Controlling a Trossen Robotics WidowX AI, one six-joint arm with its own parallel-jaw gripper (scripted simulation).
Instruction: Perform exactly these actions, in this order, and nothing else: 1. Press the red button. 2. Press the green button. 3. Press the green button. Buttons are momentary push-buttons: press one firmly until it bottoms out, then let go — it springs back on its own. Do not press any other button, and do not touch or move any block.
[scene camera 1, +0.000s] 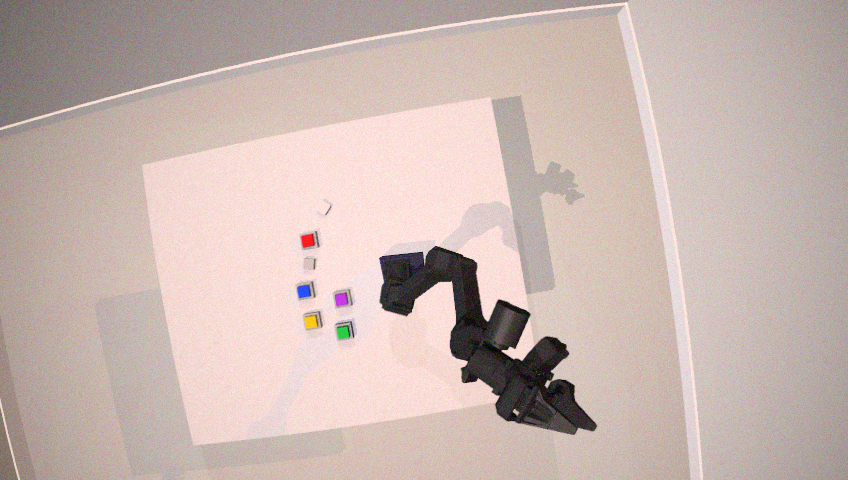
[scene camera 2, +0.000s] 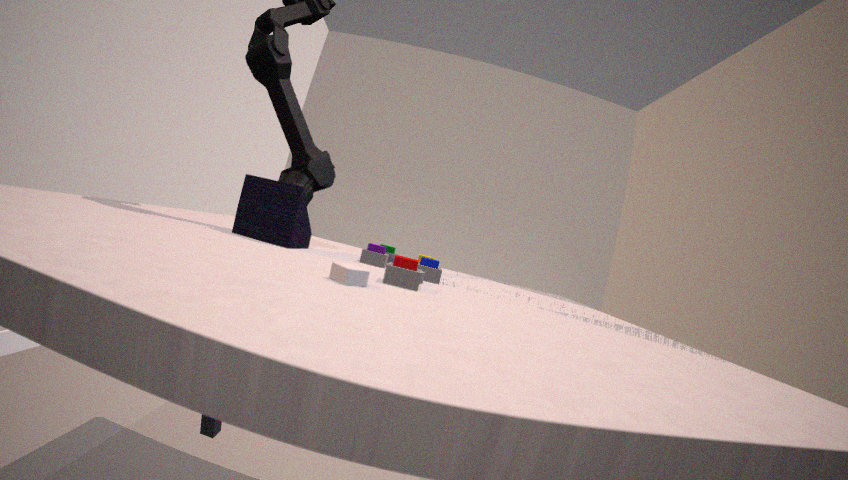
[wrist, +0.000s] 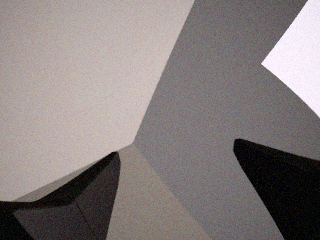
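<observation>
White block (scene camera 2: 350, 275); out of frame in the wrist view. My gripper (scene camera 1: 586, 430), (wrist: 178, 152): open, holding nothing.
</observation>
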